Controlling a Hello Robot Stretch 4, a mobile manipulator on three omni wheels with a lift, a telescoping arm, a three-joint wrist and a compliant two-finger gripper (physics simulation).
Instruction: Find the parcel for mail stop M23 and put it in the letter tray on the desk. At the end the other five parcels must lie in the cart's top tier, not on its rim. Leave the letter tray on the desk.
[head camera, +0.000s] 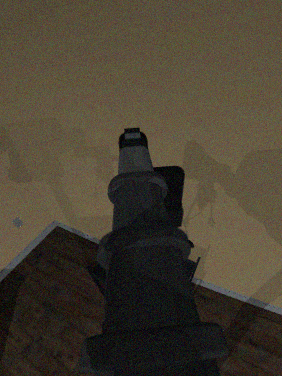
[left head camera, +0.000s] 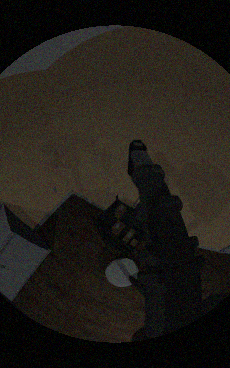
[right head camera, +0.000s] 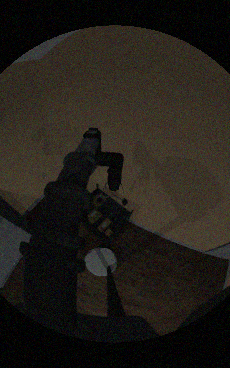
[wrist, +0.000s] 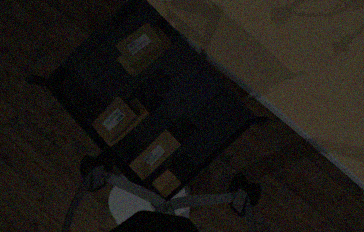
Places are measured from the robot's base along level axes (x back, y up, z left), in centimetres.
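Pixels of known places: gripper, fingertip midpoint: (right head camera: 111, 202) (wrist: 171, 176); robot's base at its link origin: (left head camera: 121, 271) (right head camera: 101, 260).
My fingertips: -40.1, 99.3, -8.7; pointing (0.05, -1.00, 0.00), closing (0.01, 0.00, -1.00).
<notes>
Ahead of a thing's pixels: the offset from my fingertips to its top centre, as dx, dy, dz. "spot": to the spot under its first point.
The dark cart (wrist: 192, 95) (right head camera: 119, 218) stands on the wood floor. Its top tier holds cardboard parcels: one with a white label {-20.8, -25.6, +11.7} (wrist: 138, 44) at the far end overlaps another {spot: -15.8, -25.7, +12.6} (wrist: 131, 65); a labelled one {-3.2, -25.6, +14.8} (wrist: 112, 121) lies against a smaller one {-2.4, -30.6, +14.0} (wrist: 140, 111); a long labelled one {+4.3, -30.6, +5.0} (wrist: 155, 156) and a small one {+11.0, -30.8, +1.1} (wrist: 166, 183) lie at the near corner. Label text is unreadable. My gripper (wrist: 171, 176) is open and empty, high above the cart's near corner. The arm hides it in the head view. The letter tray does not show; I cannot identify the desk.
A pale round disc (wrist: 127, 204) (left head camera: 121, 272) (right head camera: 101, 261) is near the cart's near corner. A pale boxy surface (left head camera: 22, 262) stands at the left. The tan wall (head camera: 75, 75), with a light baseboard (head camera: 240, 296), runs behind the cart. The picture is very dim.
</notes>
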